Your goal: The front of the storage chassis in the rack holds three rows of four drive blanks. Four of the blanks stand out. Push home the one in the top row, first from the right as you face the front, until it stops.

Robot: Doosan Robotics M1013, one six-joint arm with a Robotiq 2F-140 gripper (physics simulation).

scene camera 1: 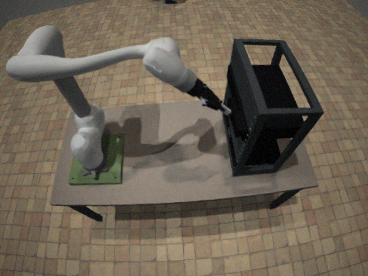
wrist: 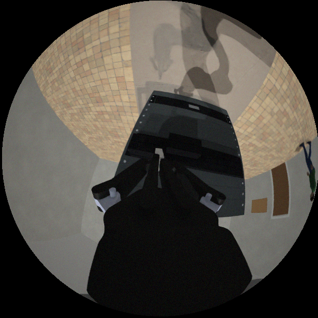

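Seen in the pictures: gripper, fingertip midpoint: (scene camera 1: 229, 112); arm's base, link origin: (scene camera 1: 95, 161).
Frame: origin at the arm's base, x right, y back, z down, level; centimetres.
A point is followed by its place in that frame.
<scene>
The rack (scene camera 1: 249, 75) {y -89.3, x 7.1, z -59.8 cm} (wrist: 231, 131) is a dark open frame at the right of the table. The storage chassis (scene camera 1: 275, 85) {y -110.7, x 1.5, z -44.4 cm} (wrist: 220, 164) is a black body inside it; its front shows as a dark band across the rack in the wrist view. Single drive blanks, including the top-row first from the right, cannot be told apart in the dark. My gripper (scene camera 1: 226, 110) {y -79.1, x 14.4, z -45.3 cm} (wrist: 157, 153) is shut and empty, with its pale fingertips close to the rack's front. Whether they touch a blank cannot be told; the fingers hide part of the chassis front in the wrist view.
The rack's posts and rails stand around the chassis front, close to the fingers. The arm reaches over the table (scene camera 1: 165, 190) {y -42.8, x 27.2, z 3.0 cm} (wrist: 150, 55) from its green base plate (scene camera 1: 118, 172) {y -15.6, x 10.6, z 0.4 cm} at the left. A person (wrist: 311, 177) stands far off at the right of the wrist view.
</scene>
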